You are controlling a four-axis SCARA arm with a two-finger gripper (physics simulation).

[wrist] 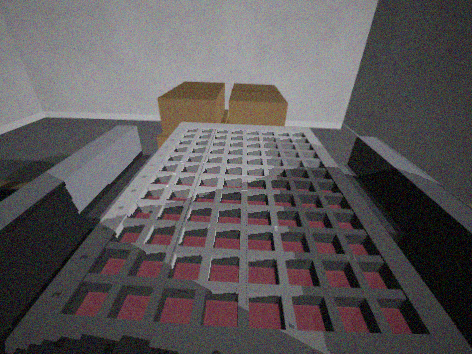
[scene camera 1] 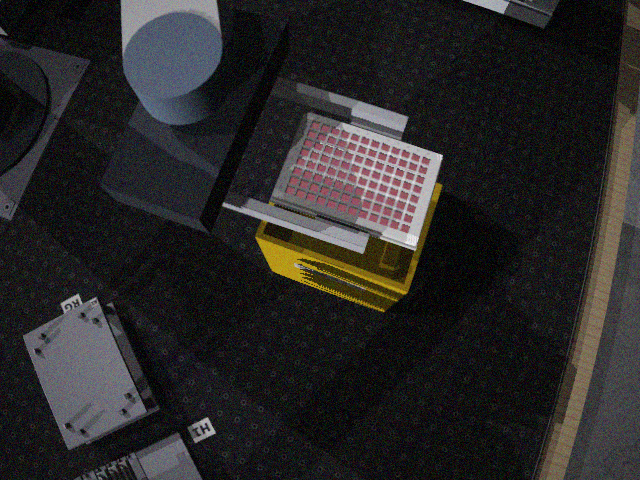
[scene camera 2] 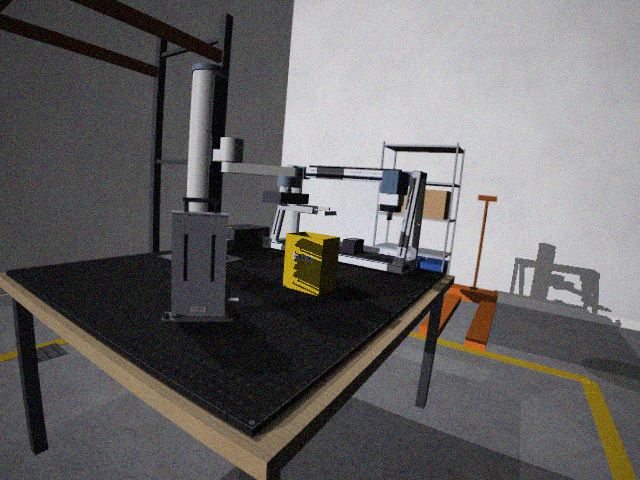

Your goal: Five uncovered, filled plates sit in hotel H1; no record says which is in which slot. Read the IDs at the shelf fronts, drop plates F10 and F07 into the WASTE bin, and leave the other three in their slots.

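Frame: origin at the arm's base, x back, y right, z up, level; centimetres.
Seen in the pictures: gripper, between the fingertips: (wrist: 244, 150) (scene camera 1: 386, 183) (scene camera 2: 321, 210).
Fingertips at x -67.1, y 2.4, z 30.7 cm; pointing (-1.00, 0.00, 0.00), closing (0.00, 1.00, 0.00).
Note:
A point is followed by its place in that frame.
My gripper (scene camera 1: 386, 187) @[x -67.1, y 2.4, z 30.7 cm] (scene camera 2: 330, 211) @[x -67.1, y 2.4, z 30.7 cm] (wrist: 244, 150) @[x -67.1, y 2.4, z 30.7 cm] is shut on an uncovered plate (scene camera 1: 356, 173) @[x -64.5, y 2.4, z 30.7 cm] (wrist: 230, 215) @[x -62.8, y 1.9, z 30.3 cm] with a pale grid frame and red-filled wells. The plate is held roughly level above the yellow waste bin (scene camera 1: 281, 258) @[x -58.8, y 8.4, z 14.5 cm] (scene camera 2: 292, 263) @[x -60.3, y 8.4, z 10.7 cm], turned nearly in line with it, and covers much of its opening in scene camera 1. Its far end reaches past the fingertips. Its ID is not readable. Part of hotel H1 (scene camera 1: 170, 459) @[x -52.2, y 37.0, z 2.1 cm] shows at the lower edge of scene camera 1, beside the H1 label (scene camera 1: 201, 429) @[x -54.7, y 31.7, z 1.3 cm]. Its shelf-front IDs do not show there.
The grey RG stand (scene camera 1: 87, 372) @[x -39.1, y 29.6, z 7.3 cm] is at the lower left in scene camera 1. A grey device (scene camera 1: 532, 10) @[x -81.7, y -44.8, z 5.8 cm] is at the top right. A gantry frame (scene camera 2: 418, 222) @[x -85.0, y -64.5, z 26.0 cm] stands behind the bin, and a tall grey housing (scene camera 2: 199, 263) @[x -59.1, y 49.2, z 16.3 cm] stands nearer the front. Cardboard boxes (wrist: 192, 107) are in the background.

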